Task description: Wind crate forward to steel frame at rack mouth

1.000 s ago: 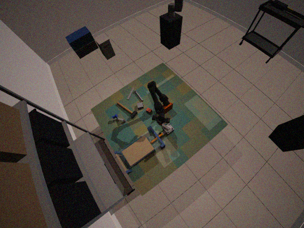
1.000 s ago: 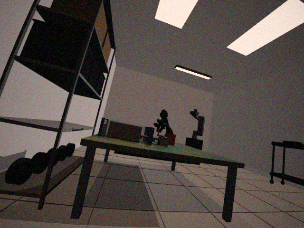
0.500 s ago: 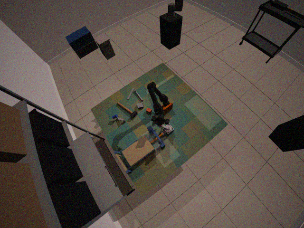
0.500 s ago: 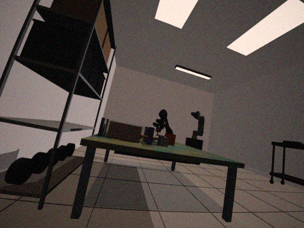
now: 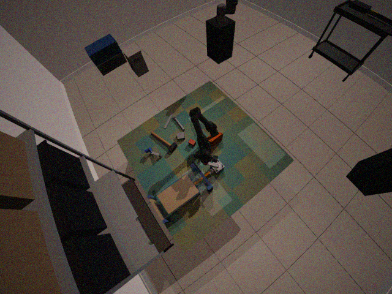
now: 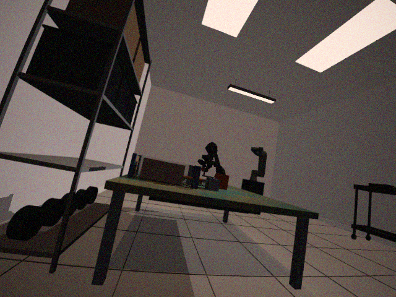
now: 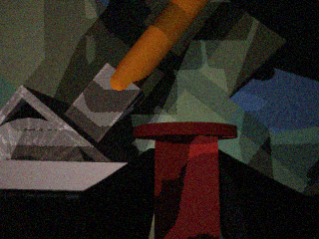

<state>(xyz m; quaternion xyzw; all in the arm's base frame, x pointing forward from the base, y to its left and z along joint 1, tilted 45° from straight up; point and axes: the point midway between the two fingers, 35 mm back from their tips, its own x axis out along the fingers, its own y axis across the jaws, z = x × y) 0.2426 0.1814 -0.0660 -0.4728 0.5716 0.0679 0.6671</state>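
The red-knobbed crank handle lies 4 cm behind my gripper tip, 2 cm to the left of it and 3 cm below it. Round my gripper tip: red knob (1 cm behind, 1 cm to the right); then winch (9 cm behind, 6 cm to the left, 10 cm below); then grey block (1 cm ahead, 41 cm to the right, 12 cm below).
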